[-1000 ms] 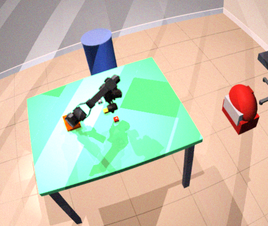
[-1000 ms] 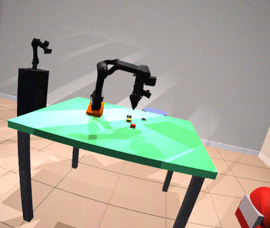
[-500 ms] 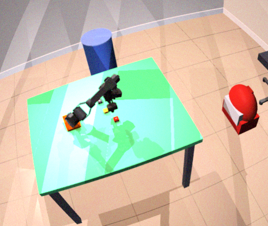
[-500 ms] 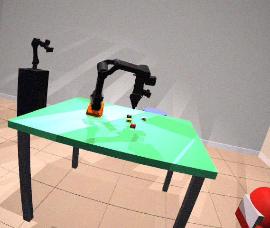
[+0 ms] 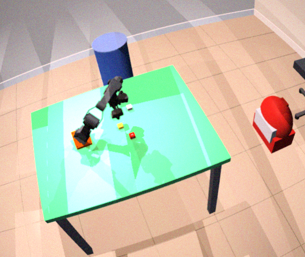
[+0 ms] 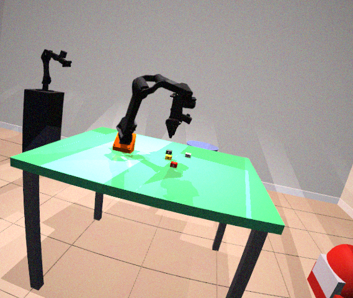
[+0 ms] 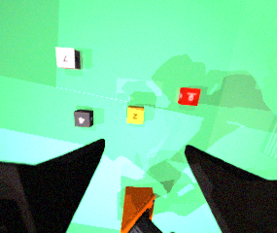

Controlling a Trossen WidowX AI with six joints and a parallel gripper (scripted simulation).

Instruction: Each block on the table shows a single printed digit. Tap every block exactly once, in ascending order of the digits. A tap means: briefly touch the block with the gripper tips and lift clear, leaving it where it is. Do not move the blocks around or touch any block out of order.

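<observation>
The yellow block lies 10 mm to the left of my gripper tip and 120 mm below it. The rest, counted from my gripper tip: black block: 10 mm behind, 120 mm to the left, 120 mm below; then white block: 110 mm ahead, 130 mm to the left, 120 mm below; then red block: 40 mm ahead, 90 mm to the right, 120 mm below.
</observation>
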